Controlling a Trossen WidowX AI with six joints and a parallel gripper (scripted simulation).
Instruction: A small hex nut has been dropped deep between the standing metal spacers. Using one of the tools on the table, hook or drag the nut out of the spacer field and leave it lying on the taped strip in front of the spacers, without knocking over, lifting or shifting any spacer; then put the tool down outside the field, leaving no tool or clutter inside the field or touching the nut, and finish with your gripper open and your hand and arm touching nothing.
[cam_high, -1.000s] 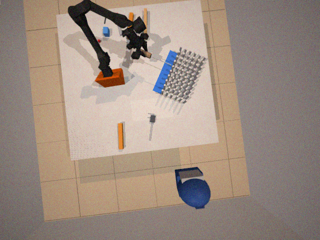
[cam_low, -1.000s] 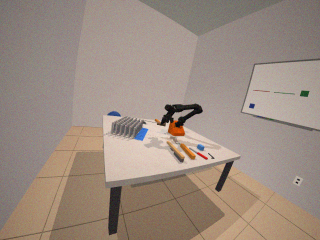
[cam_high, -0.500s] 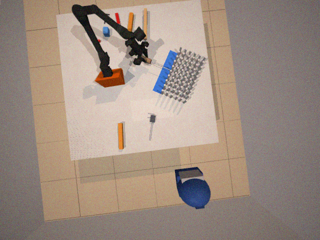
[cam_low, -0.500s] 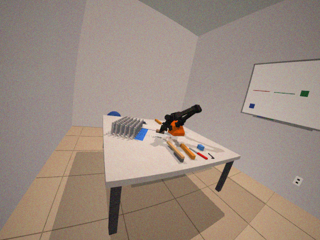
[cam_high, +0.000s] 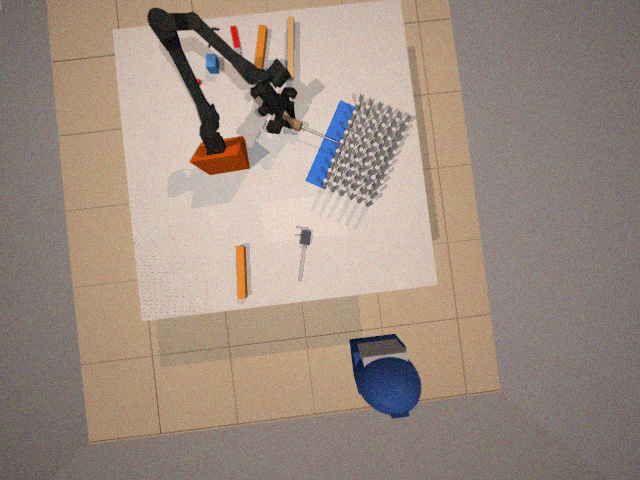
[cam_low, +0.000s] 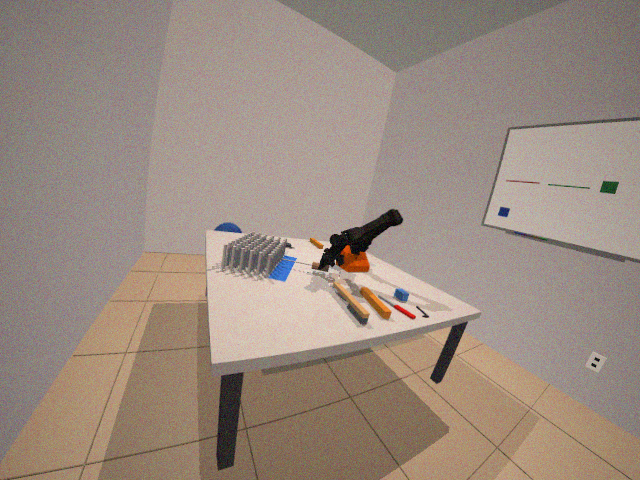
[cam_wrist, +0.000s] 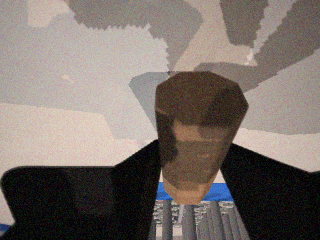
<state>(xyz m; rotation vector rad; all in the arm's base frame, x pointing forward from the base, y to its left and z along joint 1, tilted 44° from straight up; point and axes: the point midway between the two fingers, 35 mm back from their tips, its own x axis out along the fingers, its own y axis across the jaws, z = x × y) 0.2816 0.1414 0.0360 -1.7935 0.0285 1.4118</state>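
My gripper tip is 16 cm short of the blue taped strip, 9 cm to the left of it and 3 cm above it. Round my gripper tip: blue block 32 cm behind, 31 cm to the left, 1 cm below; then red tool 21 cm behind, 37 cm to the left, 3 cm below; then thin hook tool 9 cm ahead, 5 cm to the right.
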